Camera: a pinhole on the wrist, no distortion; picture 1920 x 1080 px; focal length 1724.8 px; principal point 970.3 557.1 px. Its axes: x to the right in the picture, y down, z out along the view. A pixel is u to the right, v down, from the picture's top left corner.
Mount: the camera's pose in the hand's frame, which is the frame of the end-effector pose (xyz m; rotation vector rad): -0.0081 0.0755 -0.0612 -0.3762 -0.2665 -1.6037
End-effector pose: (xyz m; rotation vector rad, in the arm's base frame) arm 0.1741 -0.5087 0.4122 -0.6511 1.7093 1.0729
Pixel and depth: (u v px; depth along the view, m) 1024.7 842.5 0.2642
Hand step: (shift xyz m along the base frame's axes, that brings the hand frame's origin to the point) -0.0755 0.2422 -0.0153
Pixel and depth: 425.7 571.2 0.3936
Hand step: -0.1771 0.3828 0.0613
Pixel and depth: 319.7 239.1 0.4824
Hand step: -0.1934 0.4784 0.1628
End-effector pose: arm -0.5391 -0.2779 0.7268 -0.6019 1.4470 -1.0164
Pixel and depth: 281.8 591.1 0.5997
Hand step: 0.4748 0.1115 -0.4480
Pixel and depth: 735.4 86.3 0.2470
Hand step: 0.2002 0.1095 -0.1356
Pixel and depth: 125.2 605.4 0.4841
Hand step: 0.3649 0.1197 -0.4130
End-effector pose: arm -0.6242 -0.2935 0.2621 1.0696 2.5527 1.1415
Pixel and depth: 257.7 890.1 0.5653
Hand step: 0.3051 0.5456 0.1245
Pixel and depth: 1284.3 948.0 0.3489
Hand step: 0.1223 0.2971 -0.0775
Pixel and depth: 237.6 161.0 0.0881
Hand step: 0.0970 0.0570 0.0950
